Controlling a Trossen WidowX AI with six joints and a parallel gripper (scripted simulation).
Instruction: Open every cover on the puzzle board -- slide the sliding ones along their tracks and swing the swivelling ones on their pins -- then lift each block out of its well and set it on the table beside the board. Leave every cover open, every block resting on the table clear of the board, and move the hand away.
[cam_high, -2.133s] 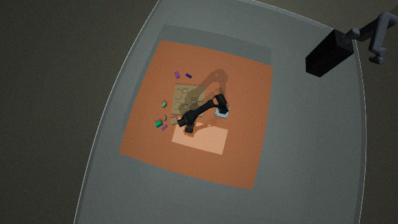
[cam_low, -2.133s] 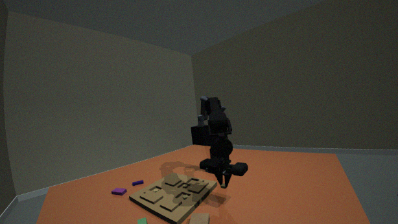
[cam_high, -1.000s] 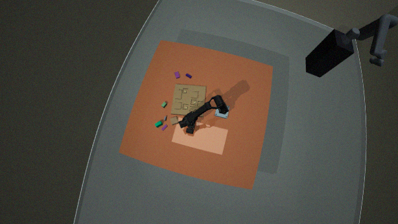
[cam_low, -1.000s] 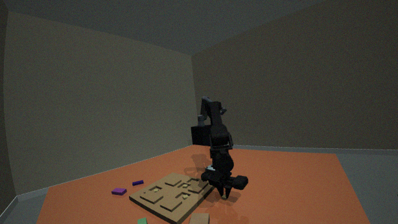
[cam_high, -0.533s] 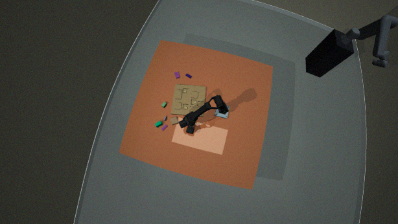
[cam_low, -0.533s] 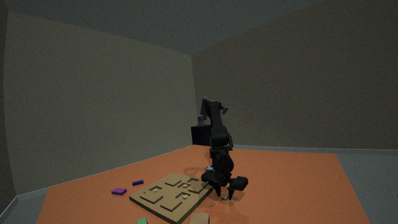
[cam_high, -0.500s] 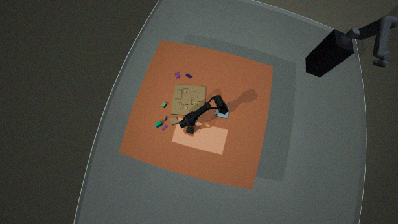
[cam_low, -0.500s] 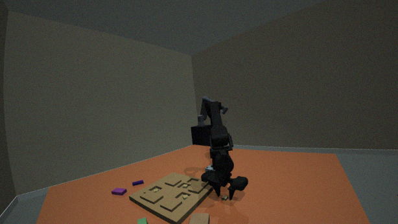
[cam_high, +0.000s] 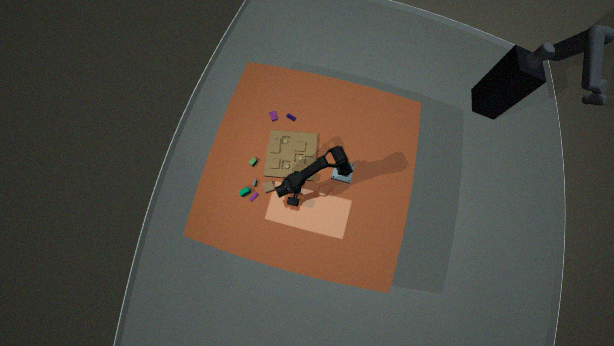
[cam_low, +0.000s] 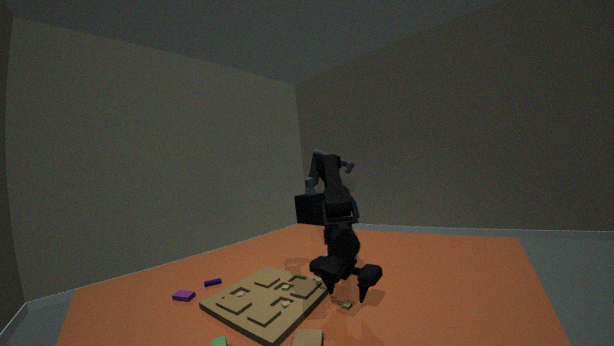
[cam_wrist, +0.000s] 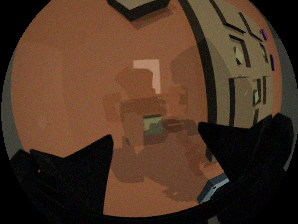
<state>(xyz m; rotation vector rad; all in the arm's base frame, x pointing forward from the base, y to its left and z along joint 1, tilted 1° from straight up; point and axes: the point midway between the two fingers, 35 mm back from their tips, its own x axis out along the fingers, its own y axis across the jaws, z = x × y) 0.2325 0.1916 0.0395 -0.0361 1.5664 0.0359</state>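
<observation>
Now: gripper tip 20 cm to the left of the tan puzzle board, 10 cm short of it and 1 cm above it. Also, from my gripper tip: dark purple block (46 cm to the right, 17 cm ahead, 2 cm below).
</observation>
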